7 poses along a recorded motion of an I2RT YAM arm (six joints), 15 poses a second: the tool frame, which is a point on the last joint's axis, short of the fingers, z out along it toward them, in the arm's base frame.
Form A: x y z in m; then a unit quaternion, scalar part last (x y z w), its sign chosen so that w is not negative.
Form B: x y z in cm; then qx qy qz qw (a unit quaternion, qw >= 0). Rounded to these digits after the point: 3 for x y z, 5 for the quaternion.
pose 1, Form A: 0.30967 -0.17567 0.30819 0.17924 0.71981 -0.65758 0.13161
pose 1, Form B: 30.967 -17.567 30.819 0.17924 0.71981 -0.65758 0.13161
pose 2, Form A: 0.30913 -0.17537 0.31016 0.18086 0.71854 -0.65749 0.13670
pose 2, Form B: 30.913 -17.537 31.016 0.18086 0.71854 -0.65749 0.13670
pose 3, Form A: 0.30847 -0.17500 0.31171 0.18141 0.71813 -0.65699 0.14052
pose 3, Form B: 30.847 -17.500 31.171 0.18141 0.71813 -0.65699 0.14052
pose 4, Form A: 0.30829 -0.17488 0.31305 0.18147 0.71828 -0.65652 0.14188
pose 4, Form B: 30.829 -17.488 31.305 0.18147 0.71828 -0.65652 0.14188
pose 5, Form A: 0.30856 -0.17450 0.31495 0.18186 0.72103 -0.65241 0.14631
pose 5, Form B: 30.856 -17.450 31.495 0.18186 0.72103 -0.65241 0.14631
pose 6, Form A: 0.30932 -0.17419 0.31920 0.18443 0.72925 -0.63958 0.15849
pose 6, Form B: 30.932 -17.419 31.920 0.18443 0.72925 -0.63958 0.15849
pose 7, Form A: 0.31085 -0.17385 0.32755 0.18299 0.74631 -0.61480 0.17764
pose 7, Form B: 31.085 -17.385 32.755 0.18299 0.74631 -0.61480 0.17764
